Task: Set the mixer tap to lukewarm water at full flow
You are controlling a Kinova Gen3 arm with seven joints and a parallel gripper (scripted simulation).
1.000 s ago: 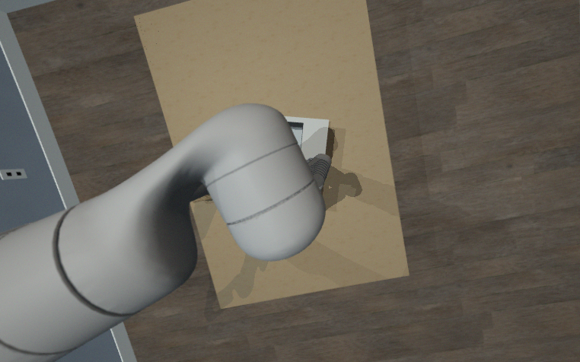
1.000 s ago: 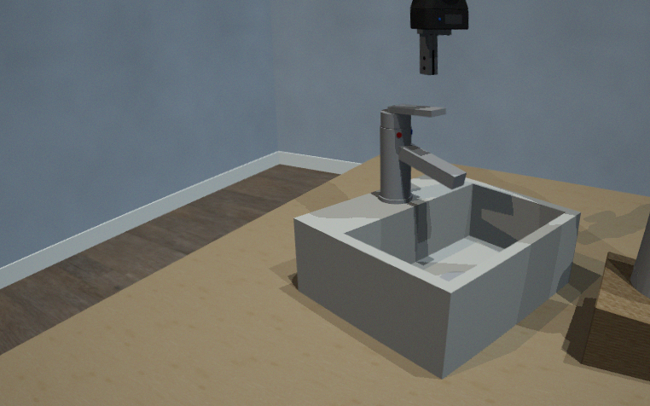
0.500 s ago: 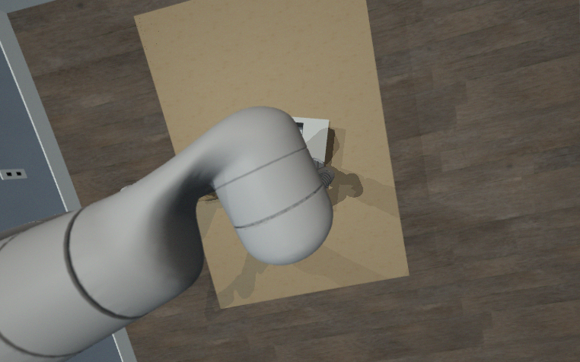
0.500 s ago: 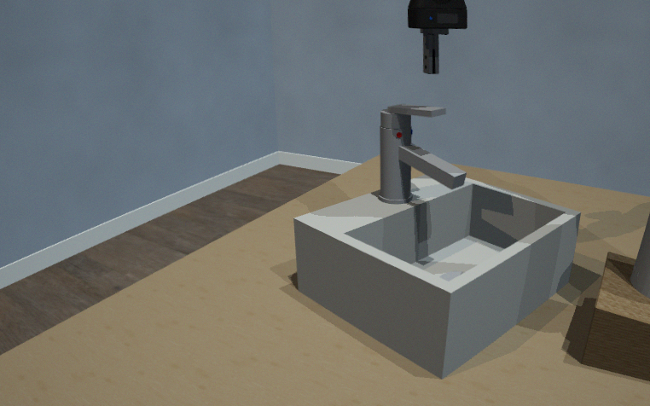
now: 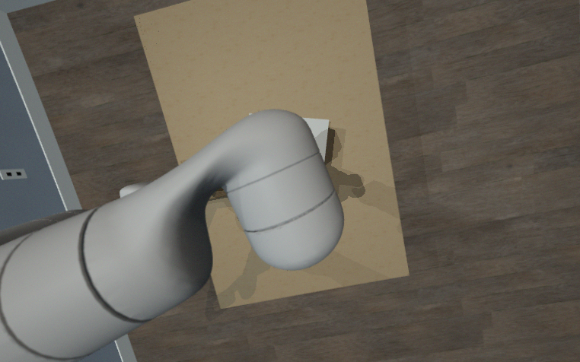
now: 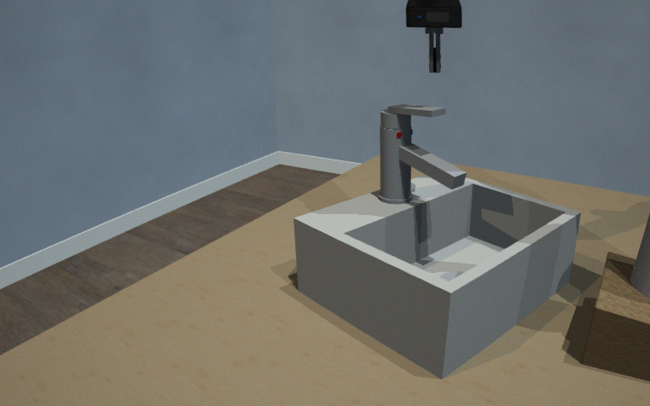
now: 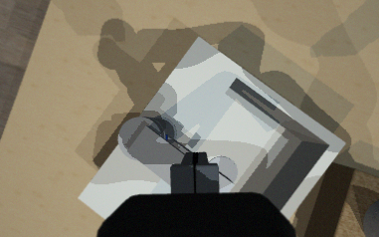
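Now: the flat lever 7 cm below my hand, 2 cm ahead of it and 1 cm to the left of it. The rest, counted from my hand: grey square sink 31 cm below, 5 cm behind, 4 cm to the left; grey mixer tap 12 cm below, 4 cm ahead, 1 cm to the left.
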